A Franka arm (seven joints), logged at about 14 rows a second.
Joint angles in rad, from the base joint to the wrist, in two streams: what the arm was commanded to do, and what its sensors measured. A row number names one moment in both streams.
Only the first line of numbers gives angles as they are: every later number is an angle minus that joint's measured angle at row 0.
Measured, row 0:
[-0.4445, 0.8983, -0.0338, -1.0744, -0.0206, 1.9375, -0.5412]
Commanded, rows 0 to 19:
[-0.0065, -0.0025, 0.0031, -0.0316, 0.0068, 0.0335, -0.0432]
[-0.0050, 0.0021, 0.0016, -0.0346, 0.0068, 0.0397, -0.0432]
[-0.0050, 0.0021, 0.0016, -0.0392, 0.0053, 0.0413, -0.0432]
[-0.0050, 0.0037, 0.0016, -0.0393, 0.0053, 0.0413, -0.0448]
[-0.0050, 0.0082, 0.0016, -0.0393, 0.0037, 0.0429, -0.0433]
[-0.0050, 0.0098, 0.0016, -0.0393, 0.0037, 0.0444, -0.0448]
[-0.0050, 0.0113, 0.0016, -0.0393, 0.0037, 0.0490, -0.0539]
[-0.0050, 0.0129, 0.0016, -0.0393, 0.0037, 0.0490, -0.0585]
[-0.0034, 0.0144, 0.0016, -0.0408, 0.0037, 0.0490, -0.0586]
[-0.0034, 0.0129, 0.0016, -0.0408, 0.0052, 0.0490, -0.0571]
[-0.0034, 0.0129, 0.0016, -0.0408, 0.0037, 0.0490, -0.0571]
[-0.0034, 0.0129, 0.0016, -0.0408, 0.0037, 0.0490, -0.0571]
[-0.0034, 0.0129, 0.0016, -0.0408, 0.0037, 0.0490, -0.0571]
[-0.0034, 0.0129, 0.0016, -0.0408, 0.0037, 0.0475, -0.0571]
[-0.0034, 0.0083, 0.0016, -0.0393, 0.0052, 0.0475, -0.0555]
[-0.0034, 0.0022, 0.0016, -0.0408, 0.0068, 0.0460, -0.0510]
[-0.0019, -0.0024, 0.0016, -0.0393, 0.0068, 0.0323, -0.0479]
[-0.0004, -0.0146, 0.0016, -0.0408, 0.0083, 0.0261, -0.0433]
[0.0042, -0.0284, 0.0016, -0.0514, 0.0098, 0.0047, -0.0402]
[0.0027, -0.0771, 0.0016, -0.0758, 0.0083, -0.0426, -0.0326]
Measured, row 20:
[0.0018, 0.0075, -0.0001, -0.0273, 0.0000, 0.0233, -0.0361]
